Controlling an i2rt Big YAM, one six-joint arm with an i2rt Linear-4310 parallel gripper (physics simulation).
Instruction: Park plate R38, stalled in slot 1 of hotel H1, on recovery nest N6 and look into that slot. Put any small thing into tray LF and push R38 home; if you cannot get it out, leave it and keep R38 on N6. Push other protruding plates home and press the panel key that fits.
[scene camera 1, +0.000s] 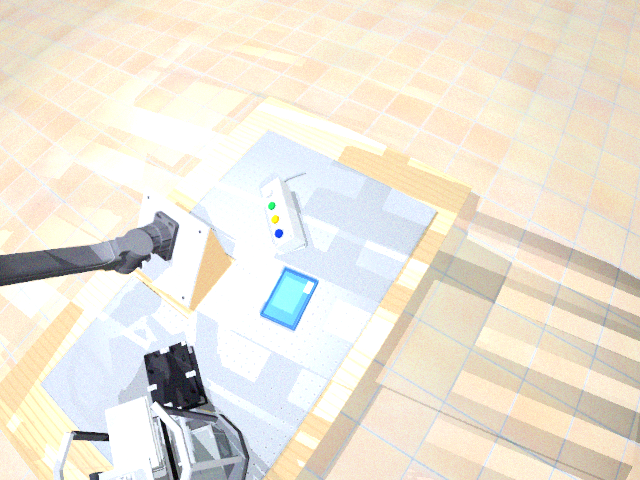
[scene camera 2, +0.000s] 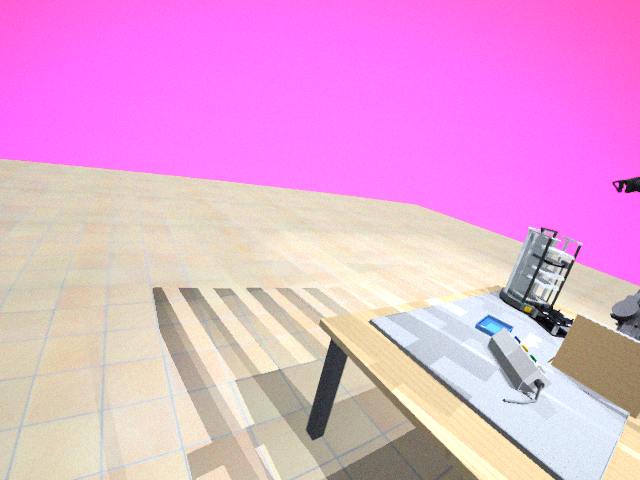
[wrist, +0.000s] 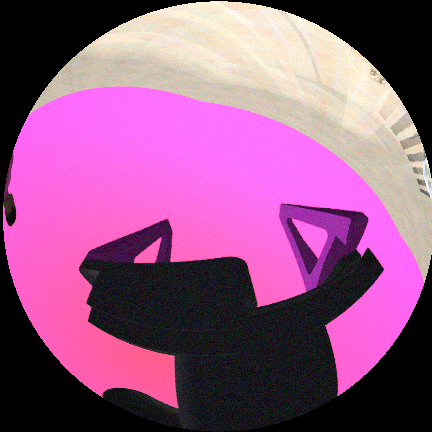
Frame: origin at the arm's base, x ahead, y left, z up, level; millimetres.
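Where they show: gripper, fingertip midpoint: (scene camera 2: 621, 181) (wrist: 225, 217); arm's base, link origin: (scene camera 1: 165, 235) (scene camera 2: 620, 349).
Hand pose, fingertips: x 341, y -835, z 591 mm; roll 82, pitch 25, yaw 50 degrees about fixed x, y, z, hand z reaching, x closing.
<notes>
Things, the pixels of their top centre, and the offset from my fingertips. "pt": a spot on its surface instead. Level surfaces: height alone.
- black nest block, top centre: (scene camera 1: 167, 376) (scene camera 2: 558, 313) dx -91, dy +556, dz -652 mm
- blue tray, top centre: (scene camera 1: 289, 296) (scene camera 2: 495, 325) dx +17, dy +915, dz -710 mm
- pale key panel, top centre: (scene camera 1: 280, 207) (scene camera 2: 524, 346) dx -150, dy +1107, dz -644 mm
- cable, surface spot: (scene camera 2: 515, 400) (scene camera 1: 295, 176) pt dx -224, dy +1267, dz -722 mm
- table, surface height: dz -740 mm
The hotel (scene camera 1: 129, 428) (scene camera 2: 521, 266) is a tall rack with pale panels and dark posts. White plates (scene camera 2: 547, 281) show inside it; their labels and which one is R38 cannot be read. A black nest block (scene camera 1: 174, 379) (scene camera 2: 559, 326) with white pads sits beside its base, with no plate on it. The blue tray (scene camera 1: 288, 302) (scene camera 2: 492, 325) holds no visible small thing. The pale key panel (scene camera 1: 293, 219) (scene camera 2: 511, 356) has green (scene camera 1: 271, 205), yellow (scene camera 1: 275, 219) and blue (scene camera 1: 278, 233) keys. My gripper (wrist: 225, 217) is open and empty, raised high and away from the hotel. Slot 1's inside is hidden.
A slanted white board (scene camera 1: 183, 268) with wooden sides stands by the arm's dark link (scene camera 1: 56, 262). A cable (scene camera 1: 295, 176) (scene camera 2: 519, 401) leaves the key panel. A person's head (wrist: 10, 212) shows at the left rim of the wrist view. The table (scene camera 2: 392, 379) has a wooden edge.
</notes>
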